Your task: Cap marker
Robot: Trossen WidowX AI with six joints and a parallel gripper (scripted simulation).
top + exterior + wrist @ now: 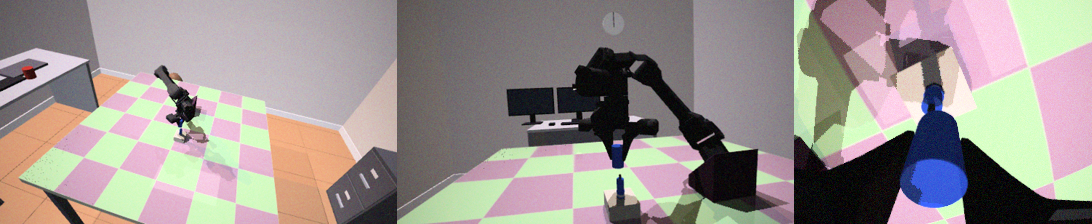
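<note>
Right now the blue marker is 1 cm to the left of my gripper tip and 6 cm below it. The rest, counted from my gripper tip: blue cap (1 cm above).
</note>
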